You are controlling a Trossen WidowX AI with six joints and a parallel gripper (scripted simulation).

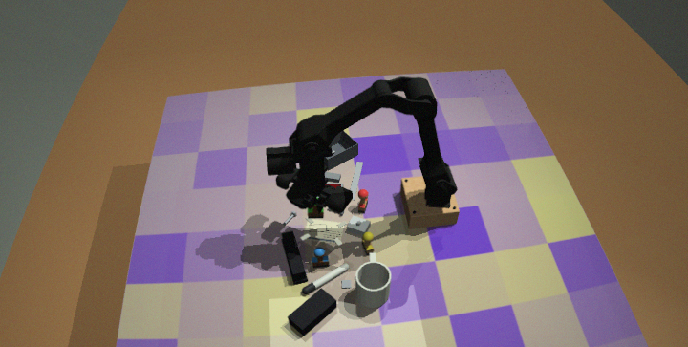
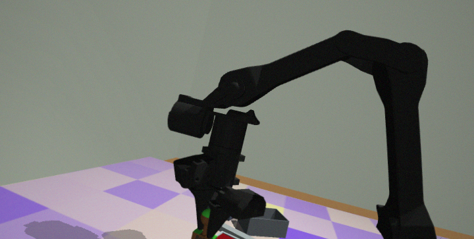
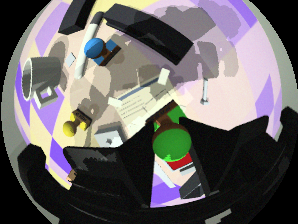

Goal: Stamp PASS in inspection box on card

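My gripper tip is now 8 cm above the white card, 2 cm past it and 1 cm to the right of it. Also, from my gripper tip: blue-knobbed stamp: 11 cm to the left, 6 cm below, 2 cm behind; then small grey block: 11 cm behind, 6 cm below, 1 cm to the right; then green-knobbed stamp: right at my gripper tip.
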